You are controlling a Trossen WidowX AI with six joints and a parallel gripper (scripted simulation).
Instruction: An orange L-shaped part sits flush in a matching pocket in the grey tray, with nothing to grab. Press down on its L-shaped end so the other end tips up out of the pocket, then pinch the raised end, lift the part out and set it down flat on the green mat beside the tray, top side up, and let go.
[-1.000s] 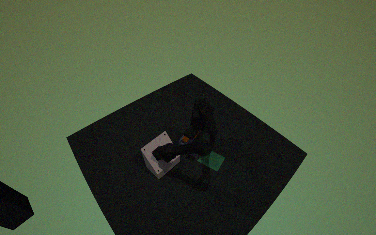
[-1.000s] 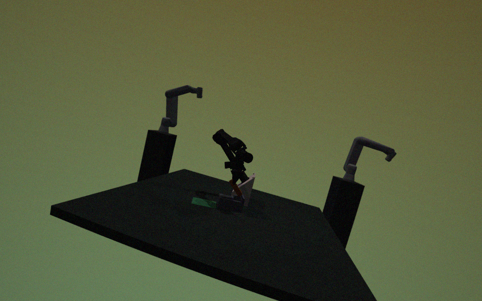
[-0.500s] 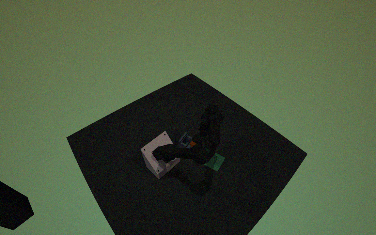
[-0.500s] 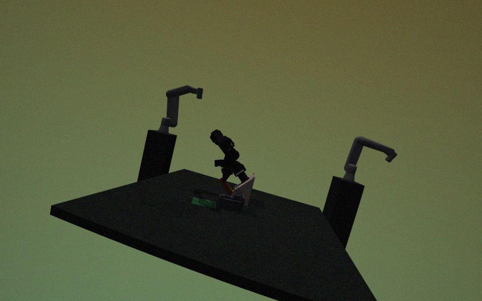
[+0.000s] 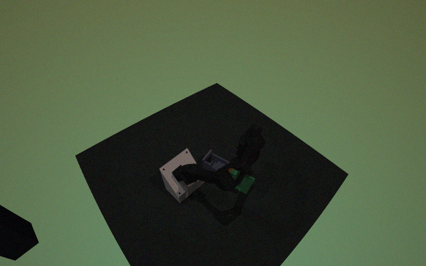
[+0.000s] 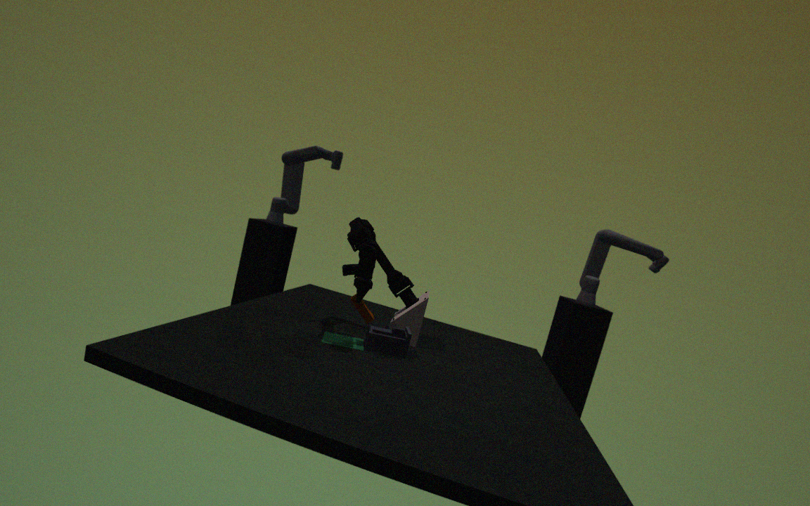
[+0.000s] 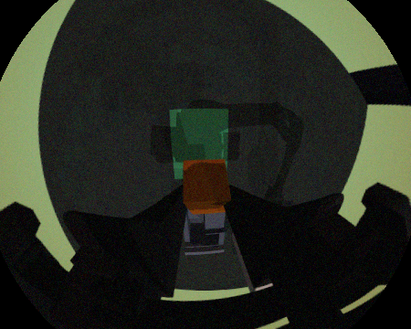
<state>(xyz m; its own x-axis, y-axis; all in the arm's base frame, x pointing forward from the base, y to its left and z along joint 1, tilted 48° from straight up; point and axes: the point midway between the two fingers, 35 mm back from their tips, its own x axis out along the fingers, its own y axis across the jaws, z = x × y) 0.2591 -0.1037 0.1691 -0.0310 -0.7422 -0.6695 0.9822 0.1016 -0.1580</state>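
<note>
Right now the green mat is 20 mm to the right of my gripper tip and 170 mm below it. Round my gripper tip: orange L-shaped part: 20 mm behind, 30 mm to the left, 30 mm below.
</note>
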